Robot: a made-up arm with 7 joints.
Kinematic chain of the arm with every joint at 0, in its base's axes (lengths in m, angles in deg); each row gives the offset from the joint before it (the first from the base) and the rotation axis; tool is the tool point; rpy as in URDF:
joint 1: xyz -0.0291 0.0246 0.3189 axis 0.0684 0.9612 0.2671
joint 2: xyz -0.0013 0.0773 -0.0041 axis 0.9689 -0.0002 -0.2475
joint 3: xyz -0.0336 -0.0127 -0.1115 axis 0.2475 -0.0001 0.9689
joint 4: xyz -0.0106 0.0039 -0.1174 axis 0.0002 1 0
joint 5: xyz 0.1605 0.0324 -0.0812 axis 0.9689 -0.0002 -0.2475
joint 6: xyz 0.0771 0.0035 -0.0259 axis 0.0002 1 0
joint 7: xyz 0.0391 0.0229 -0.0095 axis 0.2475 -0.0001 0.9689
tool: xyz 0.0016 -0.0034 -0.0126 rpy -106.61 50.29 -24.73
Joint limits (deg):
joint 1: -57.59..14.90
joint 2: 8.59..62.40
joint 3: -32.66..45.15
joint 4: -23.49..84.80
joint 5: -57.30..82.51
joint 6: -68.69..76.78
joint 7: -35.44..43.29
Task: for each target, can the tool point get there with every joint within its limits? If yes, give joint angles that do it. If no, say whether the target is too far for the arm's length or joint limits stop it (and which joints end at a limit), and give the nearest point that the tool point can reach.
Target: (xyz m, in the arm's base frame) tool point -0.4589 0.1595 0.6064
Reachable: no: joint limits stop it (at a limit: joint 1, joint 2, joint 3, joint 4, joint 5, joint 7) | nearest point 0.0469 0.3186 0.5342 | short by 0.535 m
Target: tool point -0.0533 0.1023 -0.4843
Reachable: no: too far | nearest point -0.0419 0.1372 -0.2260 | short by 0.261 m
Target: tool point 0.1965 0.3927 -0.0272
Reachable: yes | joints -19.28 28.26 25.54 48.75 45.26 -52.04 -11.04
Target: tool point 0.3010 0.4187 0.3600
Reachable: yes | joints -51.93 49.10 23.75 14.49 35.74 65.56 -16.13
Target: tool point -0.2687 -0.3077 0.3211
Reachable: no: joint limits stop it (at a limit: joint 1, joint 2, joint 3, joint 4, joint 5, joint 6, joint 7) | nearest point 0.2245 -0.1080 0.3541 | short by 0.533 m
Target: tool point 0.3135 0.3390 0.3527
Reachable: yes | joints -33.22 50.10 17.46 -3.99 -17.92 -26.69 29.24
